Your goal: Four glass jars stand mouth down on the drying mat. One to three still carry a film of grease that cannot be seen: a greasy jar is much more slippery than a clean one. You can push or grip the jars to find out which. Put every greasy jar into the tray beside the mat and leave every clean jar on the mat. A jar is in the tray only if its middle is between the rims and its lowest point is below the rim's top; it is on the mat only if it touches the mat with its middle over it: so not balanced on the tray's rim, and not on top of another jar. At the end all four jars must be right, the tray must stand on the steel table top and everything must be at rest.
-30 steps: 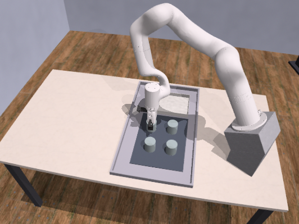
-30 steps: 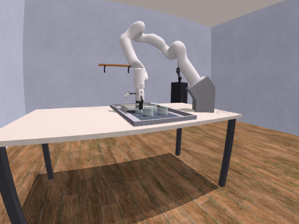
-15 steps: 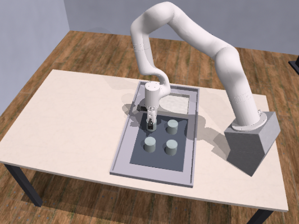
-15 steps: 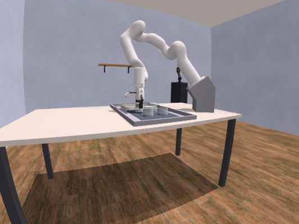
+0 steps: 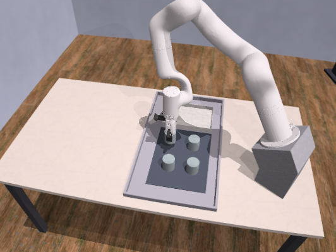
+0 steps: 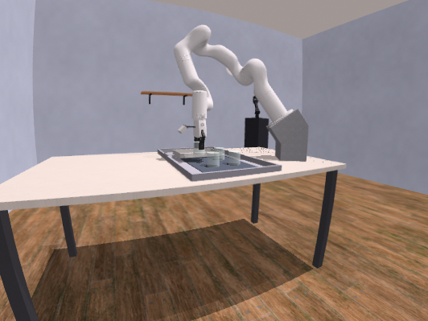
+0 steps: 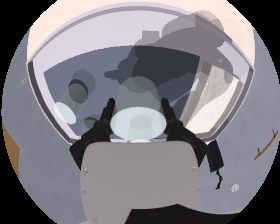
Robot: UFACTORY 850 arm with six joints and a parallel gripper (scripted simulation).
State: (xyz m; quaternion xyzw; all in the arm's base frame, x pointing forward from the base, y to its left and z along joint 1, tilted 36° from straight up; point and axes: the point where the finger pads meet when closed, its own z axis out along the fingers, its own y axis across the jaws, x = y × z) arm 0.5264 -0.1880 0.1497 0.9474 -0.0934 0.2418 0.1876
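Now: the tray 14 cm behind my hand, 21 cm to the right of it and 8 cm below it. From my hand the other things lie so: grey rimmed steel top (7 cm behind, 1 cm to the right, 9 cm below); then dark drying mat (5 cm behind, 10 cm to the left, 9 cm below).
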